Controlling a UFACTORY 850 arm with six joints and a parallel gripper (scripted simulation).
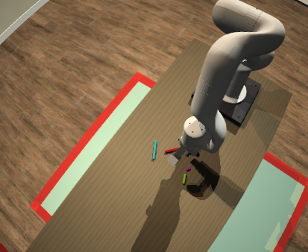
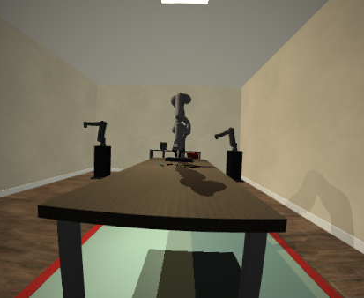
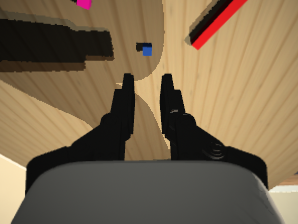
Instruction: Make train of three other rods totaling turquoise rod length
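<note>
Right now my hand is 6 cm short of the magenta rod, 4 cm to the right of it and 9 cm above it. From my hand the other things lie so: blue rod: 9 cm below; then red rod: 1 cm ahead, 8 cm to the right, 9 cm below; then lime rod: 12 cm ahead, 4 cm to the left, 9 cm below.
</note>
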